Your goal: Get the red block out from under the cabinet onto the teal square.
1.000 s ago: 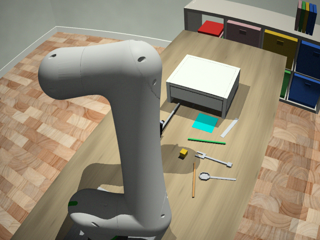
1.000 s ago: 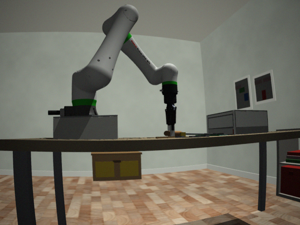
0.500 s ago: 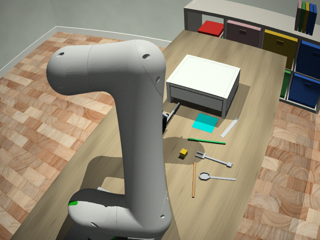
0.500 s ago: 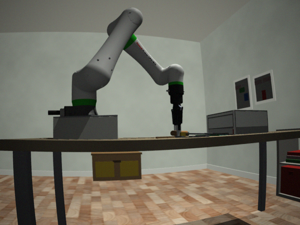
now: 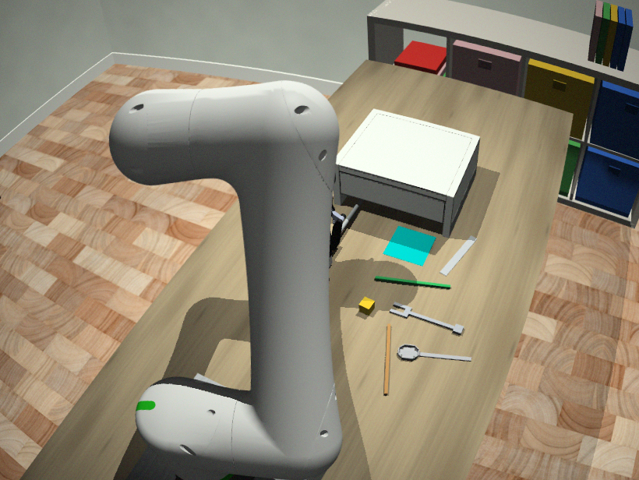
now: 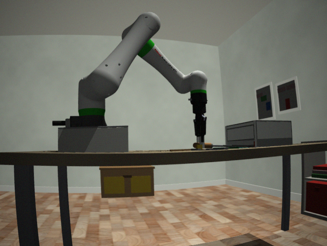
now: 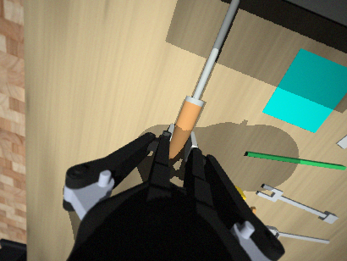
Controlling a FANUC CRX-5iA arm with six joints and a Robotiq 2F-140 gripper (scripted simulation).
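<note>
Right now my hand is 100 mm past the yellow cube, 140 mm to the left of it and 30 mm above it. The rest, counted from my hand: hook tool 140 mm ahead, 60 mm to the right, 20 mm below; green stick 220 mm to the right, 30 mm below; teal square 110 mm ahead, 190 mm to the right, 40 mm below.
</note>
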